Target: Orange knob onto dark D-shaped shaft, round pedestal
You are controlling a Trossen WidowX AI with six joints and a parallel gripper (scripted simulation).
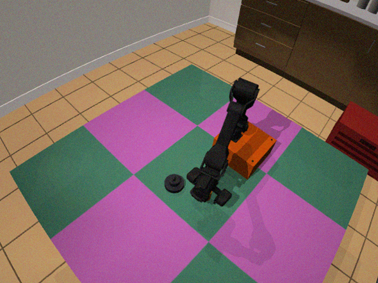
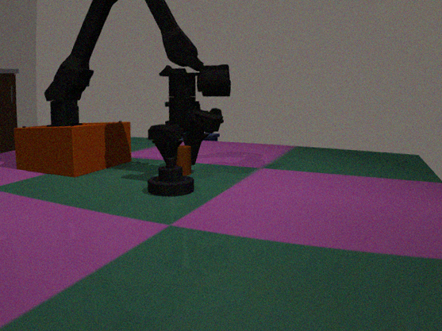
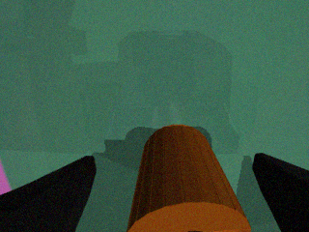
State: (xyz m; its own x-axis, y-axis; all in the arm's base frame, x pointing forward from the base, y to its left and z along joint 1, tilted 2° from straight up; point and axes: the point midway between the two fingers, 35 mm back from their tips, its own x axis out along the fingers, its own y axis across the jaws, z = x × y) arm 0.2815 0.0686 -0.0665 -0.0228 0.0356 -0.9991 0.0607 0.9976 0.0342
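Now: gripper tip 40 mm short of the pedestal, 140 mm to the left of it and 20 mm below it. The rest, counted from my gripper tip: orange knob (20 mm above).
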